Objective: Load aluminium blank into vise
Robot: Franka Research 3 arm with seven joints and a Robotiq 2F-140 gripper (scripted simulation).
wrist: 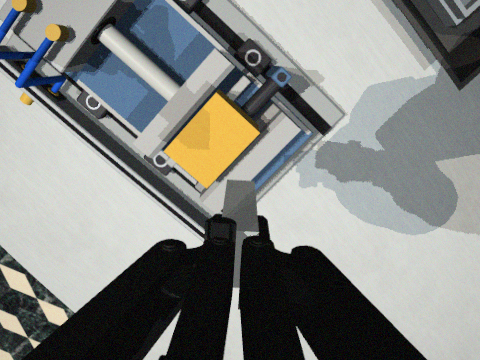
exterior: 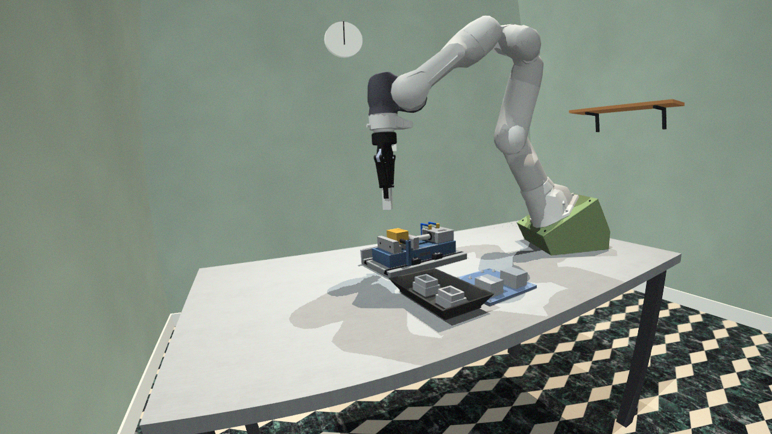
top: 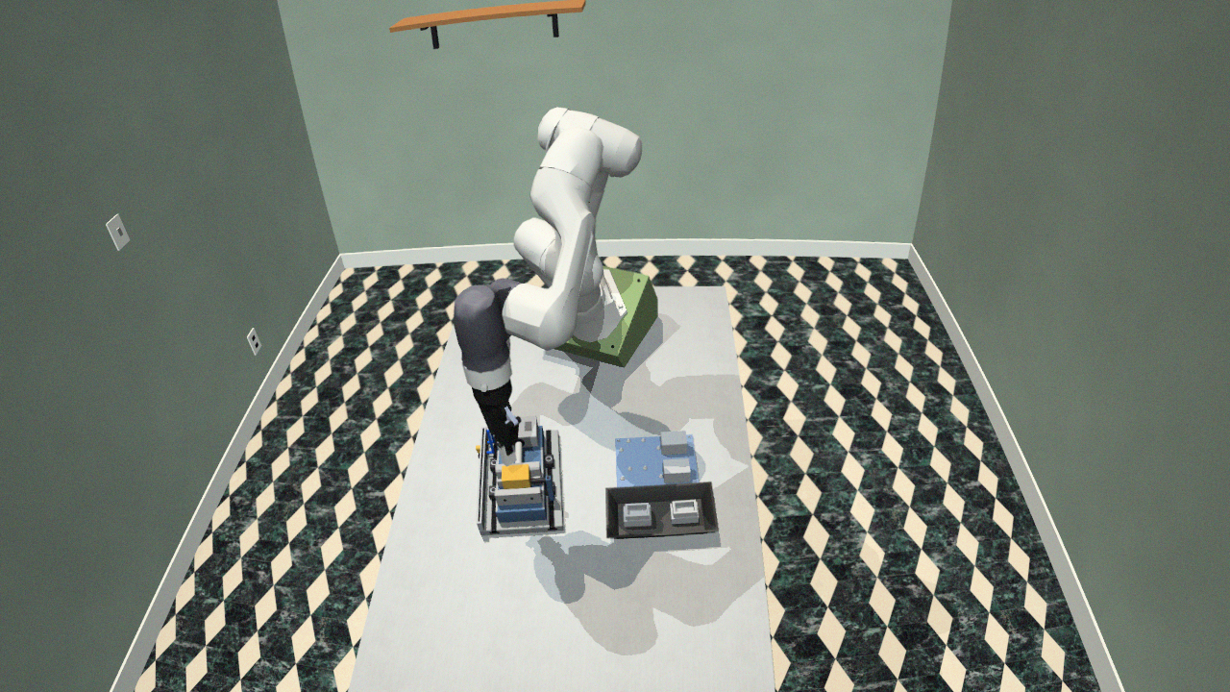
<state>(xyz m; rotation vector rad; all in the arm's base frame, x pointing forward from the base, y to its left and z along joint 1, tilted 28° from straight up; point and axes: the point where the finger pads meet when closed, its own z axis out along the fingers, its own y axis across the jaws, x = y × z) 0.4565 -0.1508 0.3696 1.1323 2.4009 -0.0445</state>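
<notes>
My hand is 120 mm above the brass blank and 30 mm past it. Round my hand: hose block 190 mm behind, 140 mm below, 10 mm to the left; white rod 140 mm below, 110 mm behind, 10 mm to the left; vise 180 mm below, 90 mm behind, 10 mm to the left.
</notes>
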